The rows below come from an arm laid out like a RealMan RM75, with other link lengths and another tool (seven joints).
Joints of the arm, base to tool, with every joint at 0 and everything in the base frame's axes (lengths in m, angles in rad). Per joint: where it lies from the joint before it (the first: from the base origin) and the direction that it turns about. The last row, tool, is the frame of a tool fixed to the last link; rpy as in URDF.
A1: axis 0 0 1 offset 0.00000 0.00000 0.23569
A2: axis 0 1 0 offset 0.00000 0.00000 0.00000
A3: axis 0 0 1 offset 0.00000 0.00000 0.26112
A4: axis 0 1 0 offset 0.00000 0.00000 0.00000
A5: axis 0 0 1 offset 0.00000 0.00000 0.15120
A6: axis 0 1 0 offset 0.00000 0.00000 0.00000
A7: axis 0 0 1 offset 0.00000 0.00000 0.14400
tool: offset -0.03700 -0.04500 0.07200 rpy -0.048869 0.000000 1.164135
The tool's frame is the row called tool.
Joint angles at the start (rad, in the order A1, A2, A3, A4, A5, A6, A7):
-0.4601, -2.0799, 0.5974, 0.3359, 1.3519, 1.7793, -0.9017
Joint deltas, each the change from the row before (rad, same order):
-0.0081, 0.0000, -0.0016, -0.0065, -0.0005, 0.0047, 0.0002
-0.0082, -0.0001, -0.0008, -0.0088, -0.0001, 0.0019, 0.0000
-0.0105, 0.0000, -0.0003, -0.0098, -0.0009, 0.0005, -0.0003
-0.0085, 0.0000, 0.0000, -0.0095, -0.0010, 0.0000, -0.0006
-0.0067, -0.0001, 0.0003, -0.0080, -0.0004, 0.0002, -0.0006
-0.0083, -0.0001, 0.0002, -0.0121, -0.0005, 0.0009, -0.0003
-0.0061, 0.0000, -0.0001, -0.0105, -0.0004, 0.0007, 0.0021
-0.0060, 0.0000, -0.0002, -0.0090, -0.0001, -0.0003, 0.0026
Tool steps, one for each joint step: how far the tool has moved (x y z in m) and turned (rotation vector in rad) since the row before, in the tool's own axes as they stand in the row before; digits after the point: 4 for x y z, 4 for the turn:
0.0013, -0.0006, 0.0030, 0.0036, 0.0098, -0.0030
0.0009, 0.0003, 0.0029, 0.0022, 0.0073, -0.0059
0.0007, 0.0002, 0.0037, 0.0022, 0.0080, -0.0065
0.0005, 0.0005, 0.0029, 0.0019, 0.0058, -0.0072
0.0006, 0.0006, 0.0023, 0.0010, 0.0050, -0.0065
0.0008, 0.0010, 0.0028, 0.0017, 0.0062, -0.0097
0.0005, 0.0008, 0.0020, 0.0017, 0.0039, -0.0062
0.0003, 0.0007, 0.0019, 0.0010, 0.0032, -0.0044

